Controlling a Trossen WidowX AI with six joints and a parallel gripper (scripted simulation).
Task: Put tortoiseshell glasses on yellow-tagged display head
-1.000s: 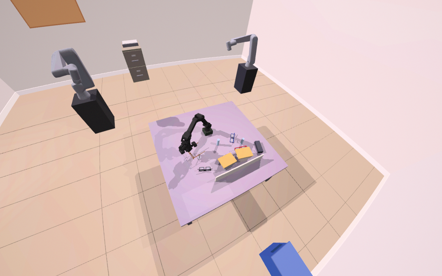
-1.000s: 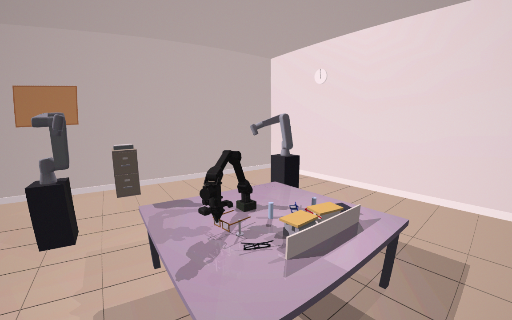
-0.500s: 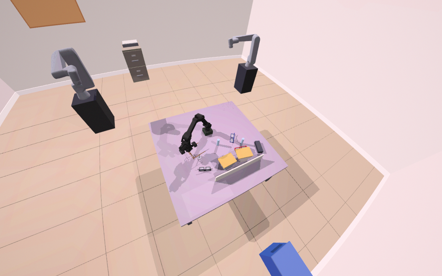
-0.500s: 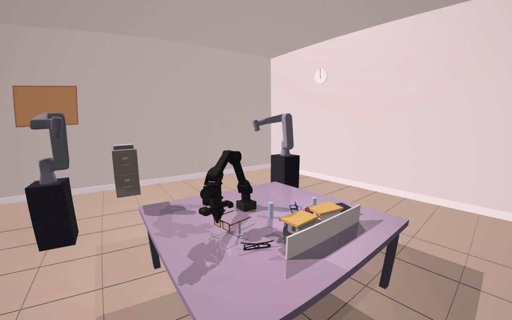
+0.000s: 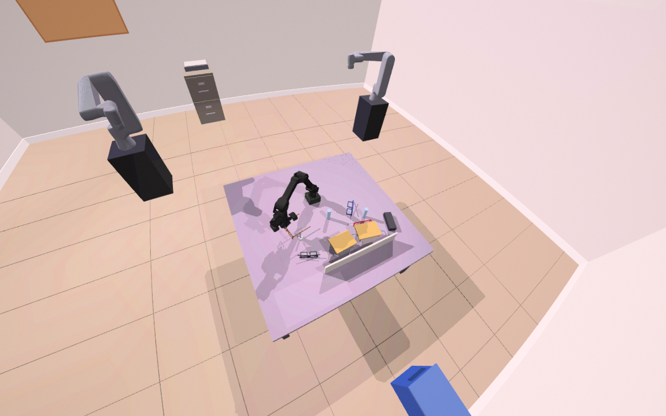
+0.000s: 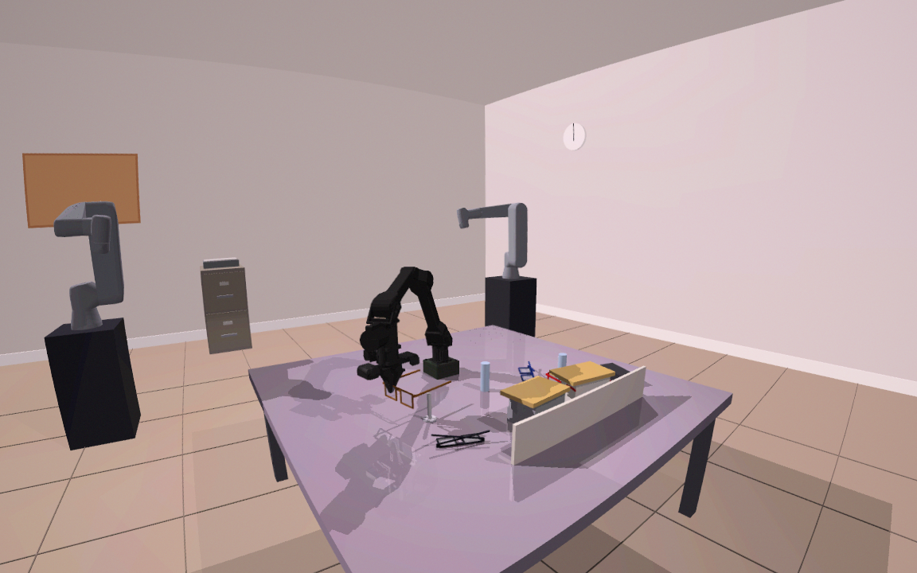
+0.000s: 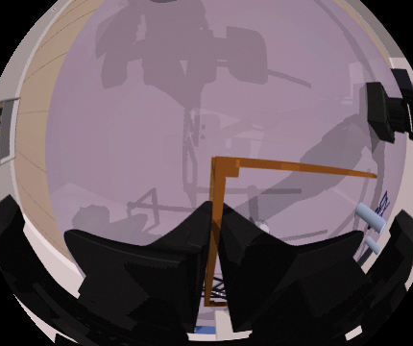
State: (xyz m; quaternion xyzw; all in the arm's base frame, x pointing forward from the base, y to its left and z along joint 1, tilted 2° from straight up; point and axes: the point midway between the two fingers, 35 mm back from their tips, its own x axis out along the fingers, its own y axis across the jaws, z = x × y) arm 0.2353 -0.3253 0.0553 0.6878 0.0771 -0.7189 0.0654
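The post lies 9 cm to the left of my gripper tip, 7 cm ahead of it and 6 cm below it. Also, from my gripper tip: white board: 42 cm to the left, 39 cm ahead, 3 cm below; black case: 80 cm to the left, 24 cm ahead, 6 cm below.
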